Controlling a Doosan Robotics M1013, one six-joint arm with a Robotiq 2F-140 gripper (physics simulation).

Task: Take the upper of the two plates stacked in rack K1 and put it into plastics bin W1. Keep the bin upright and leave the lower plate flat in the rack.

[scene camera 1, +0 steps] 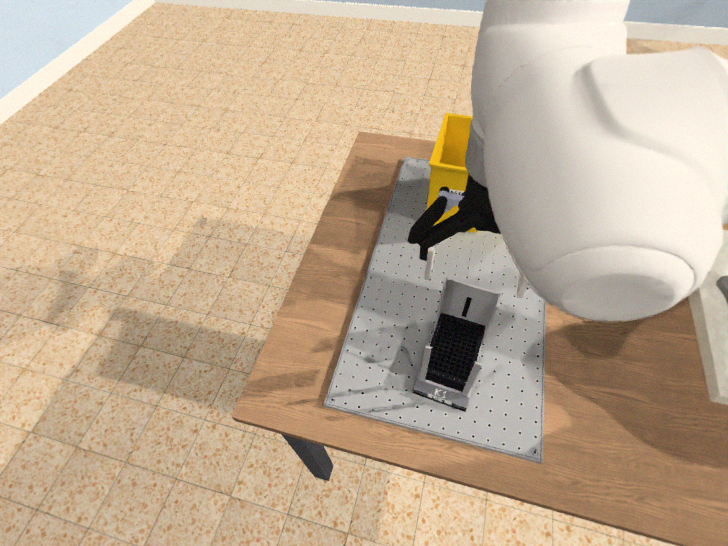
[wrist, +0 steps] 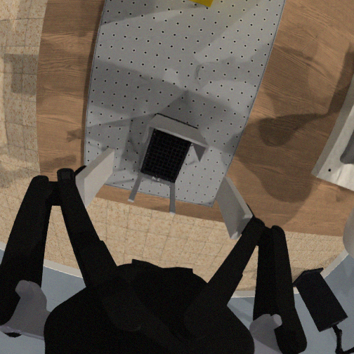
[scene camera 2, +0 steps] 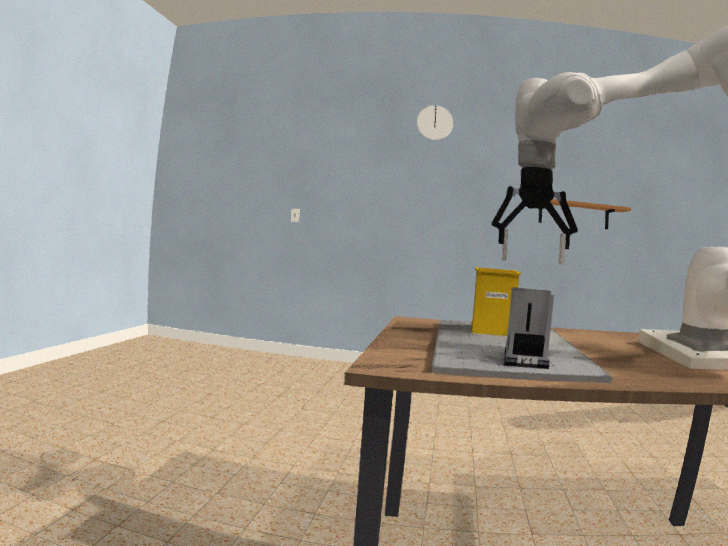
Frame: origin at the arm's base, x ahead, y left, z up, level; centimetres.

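Where they show: gripper, fingertip midpoint: [scene camera 1: 473, 280] [scene camera 2: 533, 262]; arm's base, origin of the base link: [scene camera 2: 705, 344].
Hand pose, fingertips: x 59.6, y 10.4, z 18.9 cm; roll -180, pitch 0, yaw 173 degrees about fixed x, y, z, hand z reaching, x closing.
Things, the pixels of their top centre, and the offset from my fingertips. Level surfaces: height alone.
- Grey rack K1, middle of its top: [scene camera 1: 462, 324] [scene camera 2: 532, 291] dz -6.1, dx +0.7, dy +4.2 cm
- upper plate, middle of its top: [scene camera 1: 454, 347] [scene camera 2: 527, 338] dz -16.6, dx +0.5, dy +3.2 cm
- Yellow plastics bin W1, middle of its top: [scene camera 1: 468, 141] [scene camera 2: 497, 269] dz -3.4, dx +0.3, dy -38.0 cm
- perforated board, its level: dz -21.3 cm
- wooden table, its level: dz -22.6 cm
Grey rack K1 [scene camera 1: 485, 300] [scene camera 2: 541, 311] [wrist: 175, 124] stands upright on the perforated board. The upper plate [scene camera 1: 456, 351] [scene camera 2: 528, 345] [wrist: 166, 156], black with a grid of wells, lies in it between the rack's walls. I cannot tell the lower plate apart beneath it. Yellow plastics bin W1 [scene camera 1: 448, 177] [scene camera 2: 488, 314] [wrist: 202, 2] stands upright behind the rack, partly hidden by the arm in scene camera 1. My gripper [scene camera 1: 475, 273] [scene camera 2: 532, 260] [wrist: 167, 174] points down, open and empty, high above the board and above the rack's top. Its pads are wide apart.
The perforated board [scene camera 1: 376, 329] [scene camera 2: 464, 359] [wrist: 145, 60] lies on the wooden table [scene camera 1: 305, 329] [scene camera 2: 388, 352] [wrist: 62, 90]. The arm's pale base plate [scene camera 1: 714, 352] [scene camera 2: 664, 346] [wrist: 332, 165] is to the right. An orange shelf [scene camera 2: 593, 205] hangs on the wall behind.
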